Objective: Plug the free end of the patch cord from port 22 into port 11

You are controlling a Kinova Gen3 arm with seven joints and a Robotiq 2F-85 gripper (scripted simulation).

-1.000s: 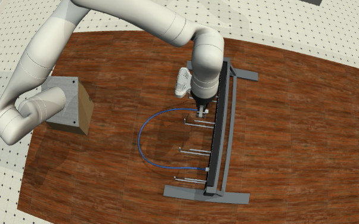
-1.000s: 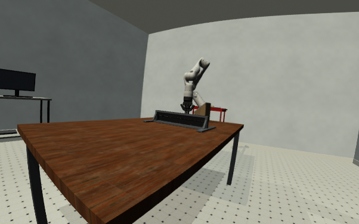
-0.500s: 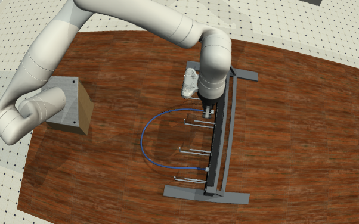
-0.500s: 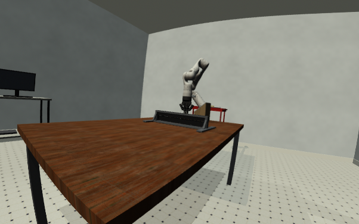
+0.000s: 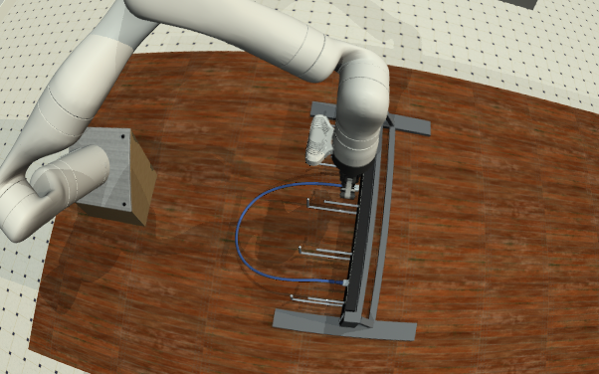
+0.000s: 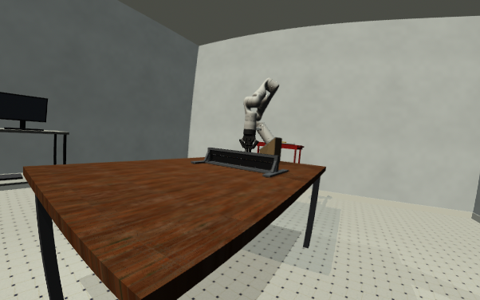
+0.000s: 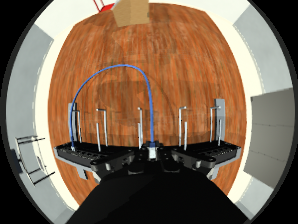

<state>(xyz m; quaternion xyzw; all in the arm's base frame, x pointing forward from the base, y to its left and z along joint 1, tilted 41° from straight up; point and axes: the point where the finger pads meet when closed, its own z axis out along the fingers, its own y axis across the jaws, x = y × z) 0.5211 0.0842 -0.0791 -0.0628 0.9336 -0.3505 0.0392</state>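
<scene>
Now: hand 10 mm short of the plug and 10 mm above it.
</scene>
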